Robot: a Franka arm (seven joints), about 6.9 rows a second.
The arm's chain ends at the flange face. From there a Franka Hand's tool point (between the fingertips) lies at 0.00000 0.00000 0.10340 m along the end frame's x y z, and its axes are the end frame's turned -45 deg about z.
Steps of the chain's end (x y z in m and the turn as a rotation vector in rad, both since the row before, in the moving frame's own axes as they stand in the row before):
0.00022 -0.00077 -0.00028 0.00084 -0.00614 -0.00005
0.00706 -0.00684 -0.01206 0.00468 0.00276 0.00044
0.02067 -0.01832 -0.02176 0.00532 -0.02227 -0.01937
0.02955 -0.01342 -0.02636 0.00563 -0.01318 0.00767
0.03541 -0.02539 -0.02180 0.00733 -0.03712 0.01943
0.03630 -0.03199 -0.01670 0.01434 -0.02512 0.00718
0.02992 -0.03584 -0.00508 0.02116 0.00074 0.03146
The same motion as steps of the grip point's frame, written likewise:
0.00031 -0.00090 -0.00028 0.00494 -0.00375 -0.00005
0.01037 0.00002 -0.01206 0.00136 0.00526 0.00044
0.02631 -0.00034 -0.02179 0.01951 -0.01199 -0.01937
0.02984 0.01003 -0.02637 0.01330 -0.00534 0.00767
0.04085 0.00382 -0.02187 0.03143 -0.02106 0.01943
0.04751 0.00016 -0.01674 0.02790 -0.00762 0.00718
0.04812 -0.00565 -0.00510 0.01444 0.01549 0.03146

